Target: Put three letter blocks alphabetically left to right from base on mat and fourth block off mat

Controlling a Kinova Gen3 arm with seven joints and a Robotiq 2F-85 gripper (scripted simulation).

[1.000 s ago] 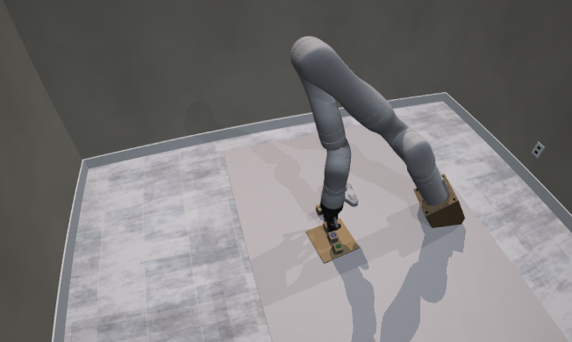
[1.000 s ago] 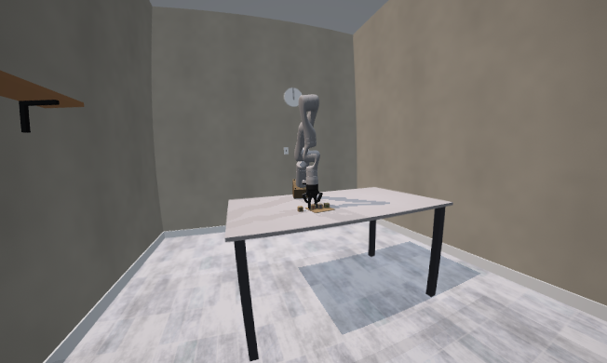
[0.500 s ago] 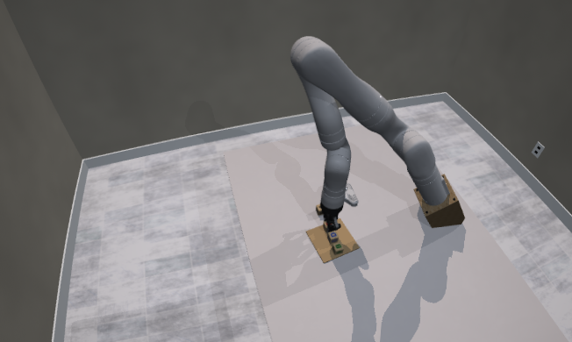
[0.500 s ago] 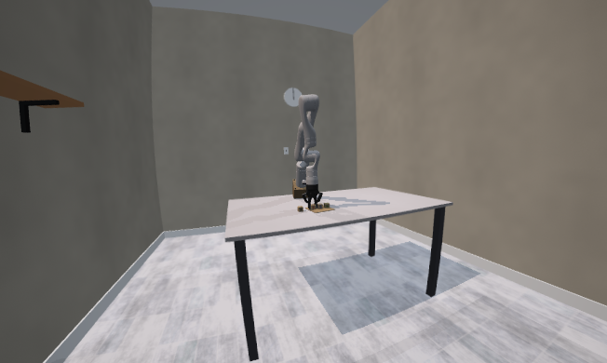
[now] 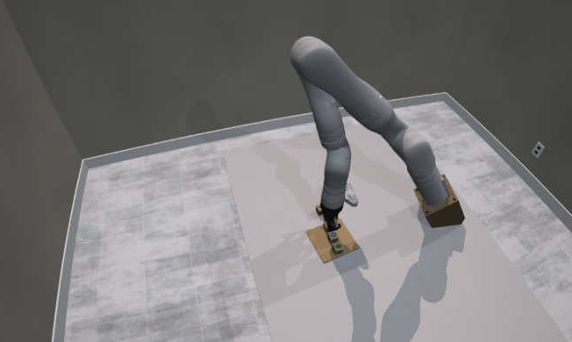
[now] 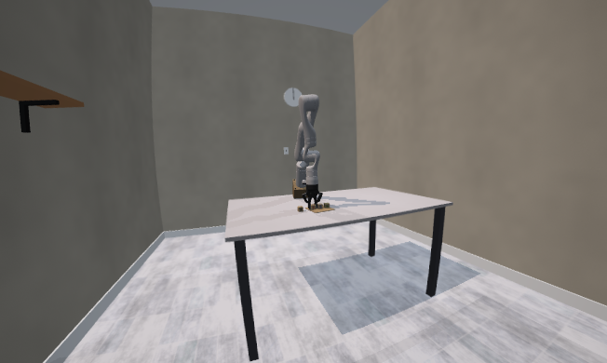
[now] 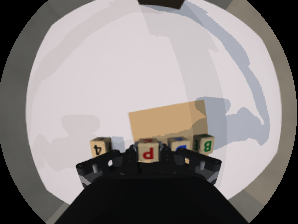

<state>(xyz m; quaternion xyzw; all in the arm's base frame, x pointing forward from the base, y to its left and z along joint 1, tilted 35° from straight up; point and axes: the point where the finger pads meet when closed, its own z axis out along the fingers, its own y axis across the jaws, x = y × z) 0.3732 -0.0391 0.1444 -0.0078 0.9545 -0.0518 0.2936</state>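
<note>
My hand is 50 mm to the right of the tan mat and 20 mm above it. Round my hand: block 80 mm to the right, 10 mm below.
</note>
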